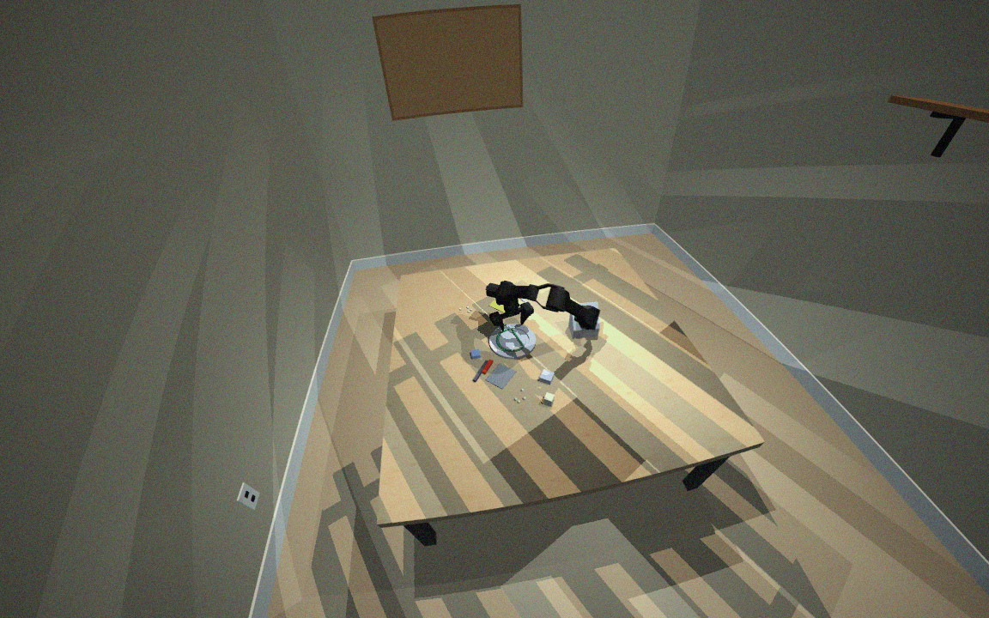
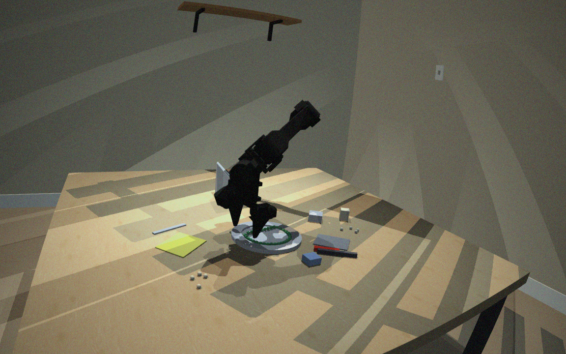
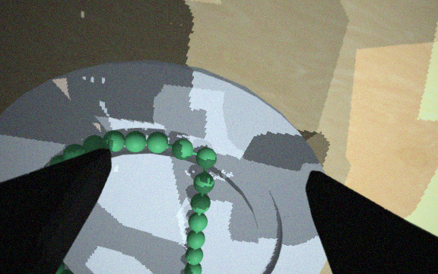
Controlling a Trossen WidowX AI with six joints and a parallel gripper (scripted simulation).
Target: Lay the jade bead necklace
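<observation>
The round grey bead board lies 20 mm ahead of my gripper tip, 60 mm to the left of it and 10 mm below it. Round my gripper tip: grey rod 110 mm behind, 190 mm to the right, 20 mm below; then yellow sheet 10 mm behind, 180 mm to the right, 20 mm below; then blue block 190 mm ahead, 90 mm to the left, 10 mm below.
</observation>
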